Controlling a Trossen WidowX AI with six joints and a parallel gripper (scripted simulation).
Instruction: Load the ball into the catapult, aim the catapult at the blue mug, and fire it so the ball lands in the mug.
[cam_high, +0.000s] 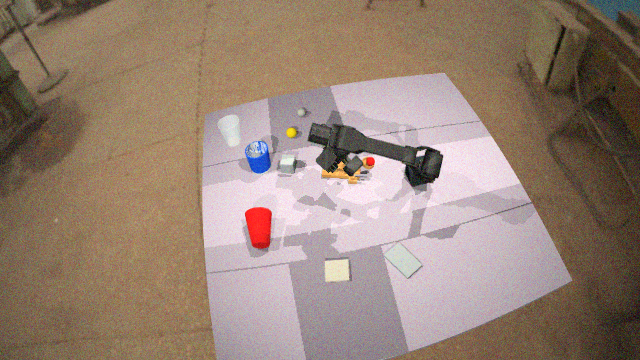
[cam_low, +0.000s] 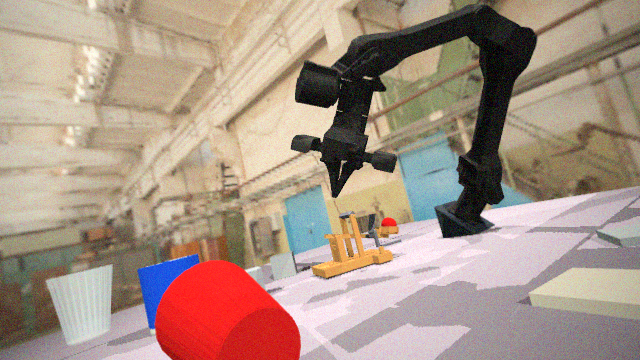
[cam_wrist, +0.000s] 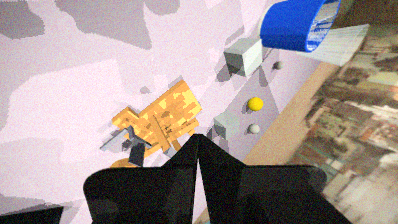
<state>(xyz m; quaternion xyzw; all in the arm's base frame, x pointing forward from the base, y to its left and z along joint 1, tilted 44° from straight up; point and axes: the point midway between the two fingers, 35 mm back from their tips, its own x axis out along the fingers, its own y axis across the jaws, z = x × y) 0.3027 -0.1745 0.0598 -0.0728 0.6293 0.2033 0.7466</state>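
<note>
My gripper tip is now 140 mm past the red ball, 10 mm to the right of it and 80 mm above it. Round my gripper tip: yellow ball 80 mm ahead, 290 mm to the right, 120 mm below; wooden catapult 70 mm behind, 90 mm below; blue mug 240 mm ahead, 180 mm to the right, 110 mm below.
</note>
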